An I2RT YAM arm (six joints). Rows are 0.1 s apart.
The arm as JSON. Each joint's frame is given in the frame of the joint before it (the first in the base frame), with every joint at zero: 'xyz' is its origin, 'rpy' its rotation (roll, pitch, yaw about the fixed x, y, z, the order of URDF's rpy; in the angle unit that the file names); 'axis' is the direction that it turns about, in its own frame. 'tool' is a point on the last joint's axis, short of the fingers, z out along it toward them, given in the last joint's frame.
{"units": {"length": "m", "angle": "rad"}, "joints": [
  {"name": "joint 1", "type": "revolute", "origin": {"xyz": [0.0, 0.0, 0.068], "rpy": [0.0, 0.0, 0.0]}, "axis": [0.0, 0.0, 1.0]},
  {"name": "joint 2", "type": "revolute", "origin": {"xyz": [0.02, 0.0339, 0.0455], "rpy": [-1.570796, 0.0, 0.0]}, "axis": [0.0, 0.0, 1.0]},
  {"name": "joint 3", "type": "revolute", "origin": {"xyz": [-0.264, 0.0, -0.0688], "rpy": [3.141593, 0.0, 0.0]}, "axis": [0.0, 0.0, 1.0]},
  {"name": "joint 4", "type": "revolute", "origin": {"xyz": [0.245, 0.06, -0.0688], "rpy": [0.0, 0.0, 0.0]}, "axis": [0.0, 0.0, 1.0]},
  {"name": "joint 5", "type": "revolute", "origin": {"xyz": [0.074, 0.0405, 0.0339], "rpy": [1.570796, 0.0, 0.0]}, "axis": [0.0, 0.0, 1.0]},
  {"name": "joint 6", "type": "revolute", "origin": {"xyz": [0.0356, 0.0, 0.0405], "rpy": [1.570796, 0.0, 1.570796]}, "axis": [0.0, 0.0, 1.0]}
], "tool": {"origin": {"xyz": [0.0, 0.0, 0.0], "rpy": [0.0, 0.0, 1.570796]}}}
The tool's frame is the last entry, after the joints.
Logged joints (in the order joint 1, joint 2, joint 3, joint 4, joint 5, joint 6), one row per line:
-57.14 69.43 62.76 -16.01 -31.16 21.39
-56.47 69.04 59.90 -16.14 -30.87 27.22
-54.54 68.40 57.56 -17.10 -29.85 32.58
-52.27 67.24 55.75 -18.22 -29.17 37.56
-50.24 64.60 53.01 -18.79 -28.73 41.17
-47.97 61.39 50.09 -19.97 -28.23 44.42
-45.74 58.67 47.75 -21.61 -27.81 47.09
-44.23 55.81 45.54 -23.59 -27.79 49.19
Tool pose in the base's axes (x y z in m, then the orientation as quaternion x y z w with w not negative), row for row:
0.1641 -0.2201 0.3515 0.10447 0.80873 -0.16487 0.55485
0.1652 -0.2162 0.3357 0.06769 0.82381 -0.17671 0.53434
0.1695 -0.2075 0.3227 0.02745 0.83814 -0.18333 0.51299
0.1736 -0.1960 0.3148 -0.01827 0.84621 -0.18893 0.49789
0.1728 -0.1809 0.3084 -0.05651 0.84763 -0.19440 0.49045
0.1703 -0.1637 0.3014 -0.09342 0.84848 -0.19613 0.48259
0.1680 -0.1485 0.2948 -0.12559 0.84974 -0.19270 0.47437
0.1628 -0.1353 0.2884 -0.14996 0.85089 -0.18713 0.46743
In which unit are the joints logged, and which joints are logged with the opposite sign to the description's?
The joints are logged in degrees. Opposite sign: joint 6.
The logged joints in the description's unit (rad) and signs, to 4 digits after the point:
-0.9973 1.2118 1.0954 -0.2794 -0.5438 -0.3733
-0.9856 1.2050 1.0455 -0.2817 -0.5388 -0.4751
-0.9519 1.1938 1.0046 -0.2985 -0.5210 -0.5686
-0.9123 1.1736 0.9730 -0.3180 -0.5091 -0.6555
-0.8769 1.1275 0.9252 -0.3279 -0.5014 -0.7186
-0.8372 1.0715 0.8742 -0.3485 -0.4927 -0.7753
-0.7983 1.0240 0.8334 -0.3772 -0.4854 -0.8219
-0.7720 0.9741 0.7948 -0.4117 -0.4850 -0.8585

